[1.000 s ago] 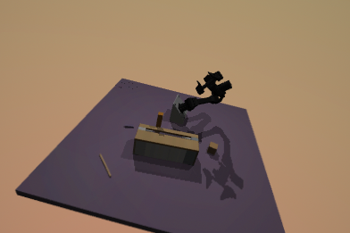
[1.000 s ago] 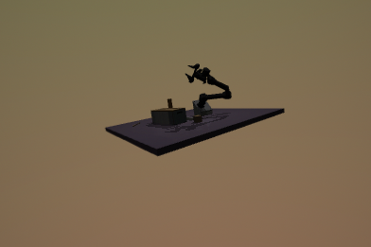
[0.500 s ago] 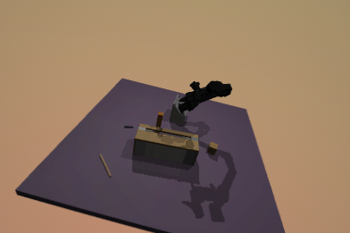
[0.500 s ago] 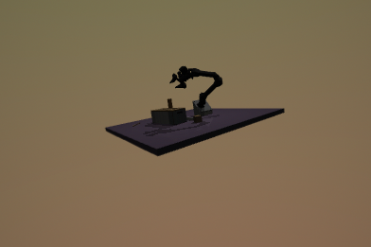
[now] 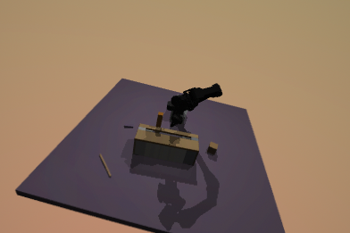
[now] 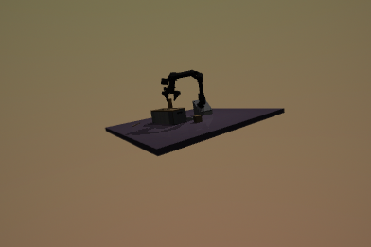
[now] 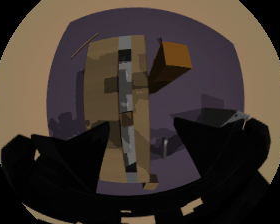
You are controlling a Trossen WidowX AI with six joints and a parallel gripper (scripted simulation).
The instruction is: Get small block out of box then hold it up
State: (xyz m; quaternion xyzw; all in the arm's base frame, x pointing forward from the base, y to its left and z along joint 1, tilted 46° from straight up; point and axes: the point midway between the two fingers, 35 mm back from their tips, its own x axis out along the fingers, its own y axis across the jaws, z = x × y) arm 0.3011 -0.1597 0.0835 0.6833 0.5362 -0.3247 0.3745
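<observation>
The small brown block is 3 cm ahead of my gripper tip, 1 cm to the left of it and 11 cm below it. Round my gripper tip: thin tan stick (25 cm ahead, 32 cm to the right, 19 cm below); orange rod (4 cm behind, 8 cm to the right, 9 cm below).
</observation>
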